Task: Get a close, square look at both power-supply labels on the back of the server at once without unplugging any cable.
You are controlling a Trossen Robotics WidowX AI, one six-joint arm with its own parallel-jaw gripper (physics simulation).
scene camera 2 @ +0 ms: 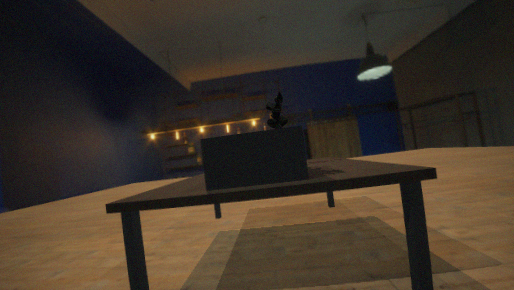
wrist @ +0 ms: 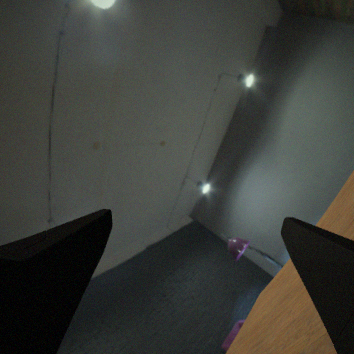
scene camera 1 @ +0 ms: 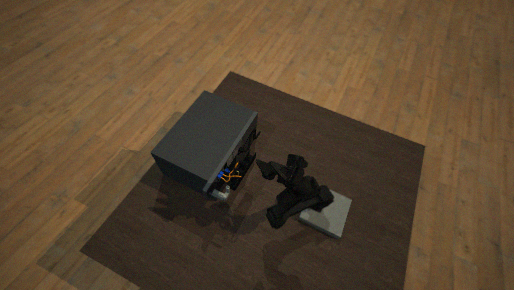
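Where they show: gripper, fingertip midpoint: (scene camera 2: 278,95) (wrist: 198,222) (scene camera 1: 263,161); arm's base, link origin: (scene camera 1: 316,204).
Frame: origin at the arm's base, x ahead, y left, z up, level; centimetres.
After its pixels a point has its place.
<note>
The server (scene camera 1: 205,132) @(x 61.1, y -2.6, z 19.2 cm) (scene camera 2: 255,160) @(x 76.6, y -3.5, z 7.0 cm) is a large dark grey box on the table. In scene camera 1 its open back faces the arm (scene camera 1: 300,192) @(x 10.6, y 15.5, z 38.4 cm), with orange cables (scene camera 1: 233,175) @(x 39.2, y 11.1, z 17.5 cm), blue plugs and black cables at it. The two power-supply labels cannot be made out there, and scene camera 2 shows a plain side of the box. My gripper (wrist: 198,222) @(x 25.4, y 15.3, z 48.4 cm) is open and empty, its two black fingers wide apart in the wrist view. The wrist view looks up at ceiling and walls; the server does not show in it. The arm is folded up, apart from the server.
The dark table (scene camera 1: 350,145) @(x -8.0, y -44.4, z -3.5 cm) (scene camera 2: 370,177) @(x 86.4, y 38.0, z -4.0 cm) carries the server and the arm's pale base plate (scene camera 1: 333,223) @(x -10.2, y 5.4, z 0.0 cm). A small light grey fitting (scene camera 1: 219,194) @(x 42.0, y 19.5, z 11.4 cm) is at the server's near back corner. A hanging lamp (scene camera 2: 375,70) is overhead. Pink lampshade (wrist: 238,247) is far off.
</note>
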